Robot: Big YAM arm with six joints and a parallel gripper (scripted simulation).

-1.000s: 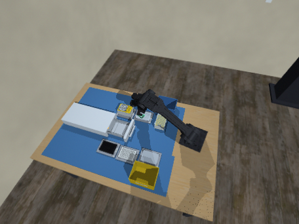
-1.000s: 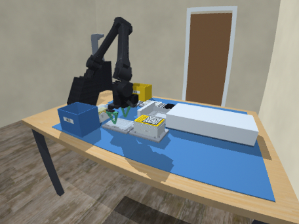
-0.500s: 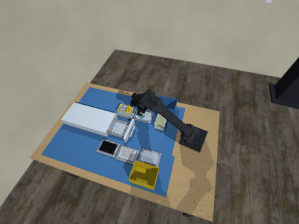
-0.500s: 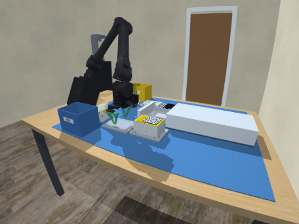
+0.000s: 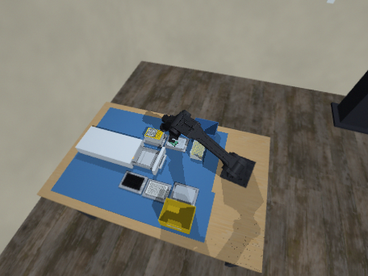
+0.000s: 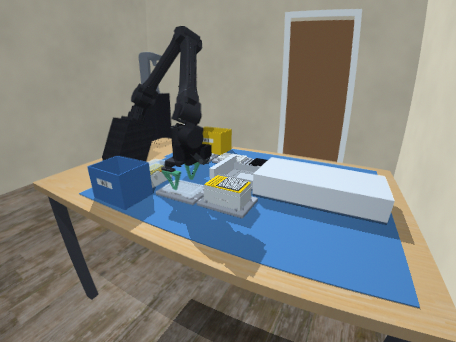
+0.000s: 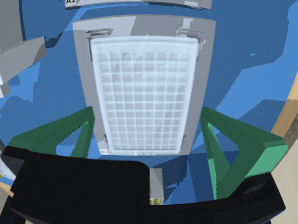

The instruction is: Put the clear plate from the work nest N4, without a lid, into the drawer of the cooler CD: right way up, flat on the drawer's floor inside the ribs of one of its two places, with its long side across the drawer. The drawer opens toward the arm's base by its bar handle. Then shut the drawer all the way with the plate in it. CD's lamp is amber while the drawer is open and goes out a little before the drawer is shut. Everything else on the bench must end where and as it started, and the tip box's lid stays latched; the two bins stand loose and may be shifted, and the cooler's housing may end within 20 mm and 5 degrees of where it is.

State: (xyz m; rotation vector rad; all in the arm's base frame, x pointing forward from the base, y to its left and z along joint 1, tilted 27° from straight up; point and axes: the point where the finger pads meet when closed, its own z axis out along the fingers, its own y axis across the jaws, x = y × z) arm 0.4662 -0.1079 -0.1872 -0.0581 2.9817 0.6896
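Now: the clear plate 2 cm below my hand. Also, from my hand: blue bin 18 cm behind, 13 cm to the right; yellow-labelled tip box 16 cm ahead, 1 cm to the left, 1 cm above; grey work nest 4 cm below.
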